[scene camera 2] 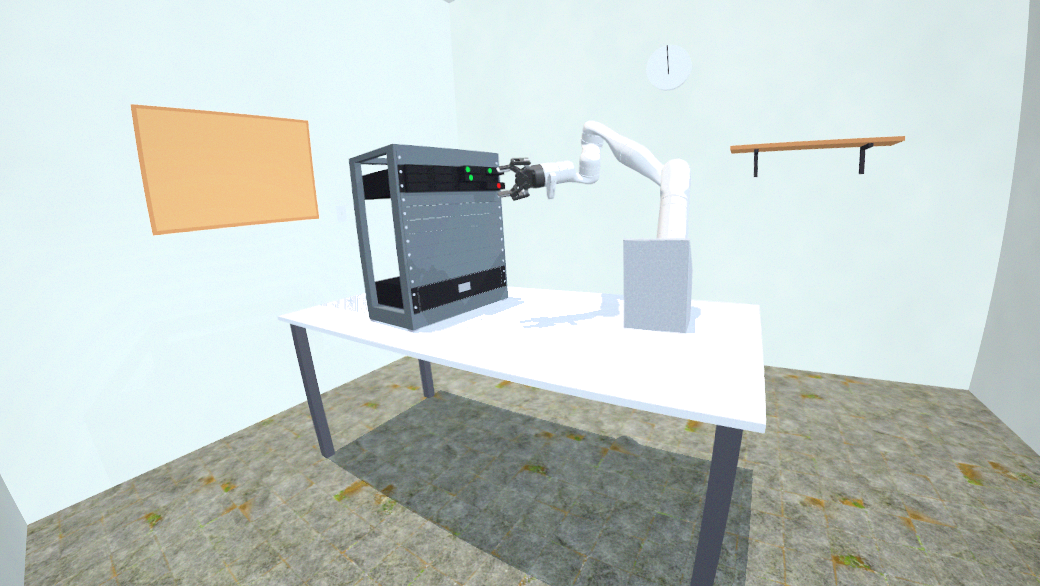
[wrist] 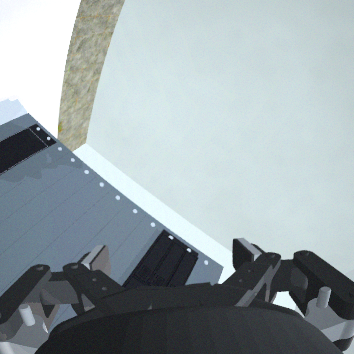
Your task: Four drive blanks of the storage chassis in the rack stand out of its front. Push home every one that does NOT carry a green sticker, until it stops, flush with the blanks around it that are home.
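Where they show: gripper, between the fingertips: [scene camera 2: 497,182] [wrist: 170,256]; arm's base, origin of its link: [scene camera 2: 670,250].
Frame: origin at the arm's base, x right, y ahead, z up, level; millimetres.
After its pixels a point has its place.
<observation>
The black storage chassis [scene camera 2: 425,179] @(y 723, x -260, z 263 mm) [wrist: 162,261] @(y 724, x -278, z 255 mm) sits near the top of the grey rack [scene camera 2: 447,155] @(y 725, x -140, z 350 mm) [wrist: 65,200] @(y 737, x -258, z 47 mm). In the scene view, three green stickers show on its right half: an upper-left one [scene camera 2: 467,169] @(y 670, x -101, z 296 mm), one just below it [scene camera 2: 470,177] @(y 669, x -89, z 268 mm) and one farther right [scene camera 2: 489,171] @(y 658, x 14, z 292 mm). A blank with a red sticker [scene camera 2: 499,185] @(y 651, x 64, z 240 mm) stands out at the lower right end. My gripper [scene camera 2: 501,182] @(y 496, x -170, z 230 mm) [wrist: 170,256] @(y 496, x -170, z 230 mm) is open and empty, at chassis height in front of its right end. Contact cannot be told. The protruding blanks cannot be made out in the wrist view.
A second black unit [scene camera 2: 443,292] @(y 733, x -217, z -131 mm) [wrist: 20,147] @(y 739, x -270, z -125 mm) with a light label sits low in the rack. The rack stands on the white table [scene camera 2: 582,363] @(y 143, x -365, z -240 mm). The arm's grey pedestal [scene camera 2: 656,287] @(y 29, x -60, z -104 mm) stands to the right. A wall shelf [scene camera 2: 815,144] hangs at the back right.
</observation>
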